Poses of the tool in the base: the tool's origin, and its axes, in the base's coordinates. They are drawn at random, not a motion.
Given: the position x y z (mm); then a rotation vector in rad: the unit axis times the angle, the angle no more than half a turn.
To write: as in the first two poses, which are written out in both.
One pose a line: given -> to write
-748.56, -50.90, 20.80, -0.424, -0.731, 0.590 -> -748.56, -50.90, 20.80, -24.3, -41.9, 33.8
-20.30, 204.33, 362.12, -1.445, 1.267, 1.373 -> -20.30, 204.33, 362.12, -82.8, 72.6, 78.7
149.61, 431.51, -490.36, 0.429, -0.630, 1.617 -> 149.61, 431.51, -490.36, 24.6, -36.1, 92.6
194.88, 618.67, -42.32, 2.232, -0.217, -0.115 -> 194.88, 618.67, -42.32, 127.9, -12.4, -6.6
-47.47, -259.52, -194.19, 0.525, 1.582, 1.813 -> -47.47, -259.52, -194.19, 30.1, 90.6, 103.9
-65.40, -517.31, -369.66, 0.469, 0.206, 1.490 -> -65.40, -517.31, -369.66, 26.9, 11.8, 85.4
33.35, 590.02, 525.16, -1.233, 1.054, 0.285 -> 33.35, 590.02, 525.16, -70.6, 60.4, 16.3
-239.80, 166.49, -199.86, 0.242, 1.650, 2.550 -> -239.80, 166.49, -199.86, 13.9, 94.5, 146.1
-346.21, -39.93, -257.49, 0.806, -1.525, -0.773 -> -346.21, -39.93, -257.49, 46.2, -87.4, -44.3
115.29, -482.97, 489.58, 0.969, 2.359, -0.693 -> 115.29, -482.97, 489.58, 55.5, 135.2, -39.7
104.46, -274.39, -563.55, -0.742, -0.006, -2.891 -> 104.46, -274.39, -563.55, -42.5, -0.3, -165.6
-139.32, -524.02, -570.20, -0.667, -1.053, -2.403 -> -139.32, -524.02, -570.20, -38.2, -60.3, -137.7
